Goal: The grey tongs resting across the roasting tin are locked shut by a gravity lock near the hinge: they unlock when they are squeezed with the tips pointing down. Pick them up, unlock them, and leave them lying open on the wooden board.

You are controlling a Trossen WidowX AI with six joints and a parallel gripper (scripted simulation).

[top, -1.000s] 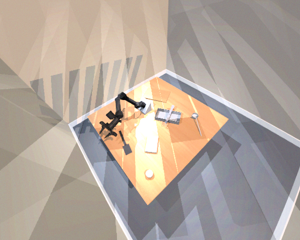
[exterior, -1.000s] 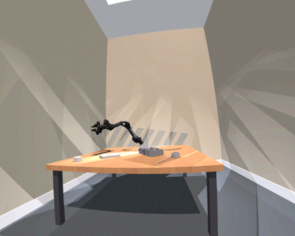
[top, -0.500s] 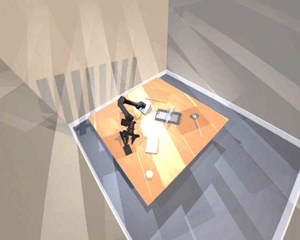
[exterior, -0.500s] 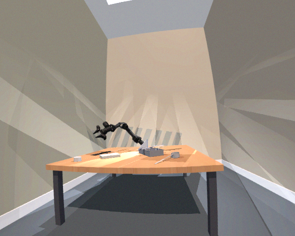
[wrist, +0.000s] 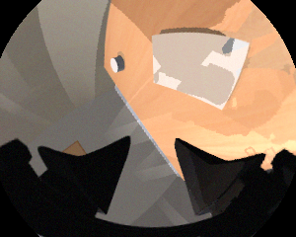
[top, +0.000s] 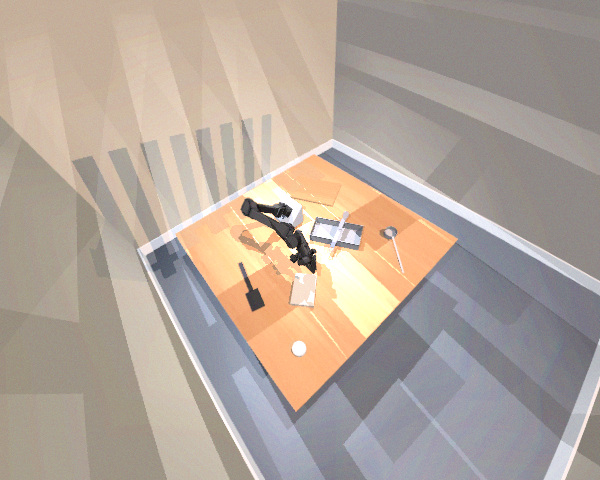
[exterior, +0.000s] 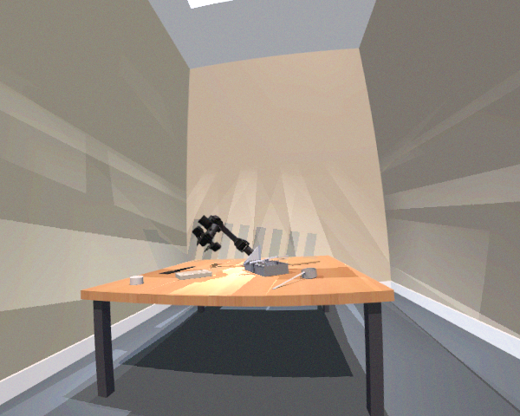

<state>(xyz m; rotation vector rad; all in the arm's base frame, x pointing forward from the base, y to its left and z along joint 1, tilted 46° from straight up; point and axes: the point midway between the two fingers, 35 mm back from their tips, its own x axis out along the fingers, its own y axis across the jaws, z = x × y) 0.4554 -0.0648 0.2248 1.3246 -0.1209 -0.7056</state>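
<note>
Right now the grey roasting tin is 16 cm behind my gripper tip, 34 cm to the left of it and 13 cm below it. The rest, counted from my gripper tip: white block 2 cm behind, 6 cm to the right, 15 cm below; small white disc 18 cm ahead, 28 cm to the right, 14 cm below; black spatula 24 cm behind, 27 cm to the right, 16 cm below.
</note>
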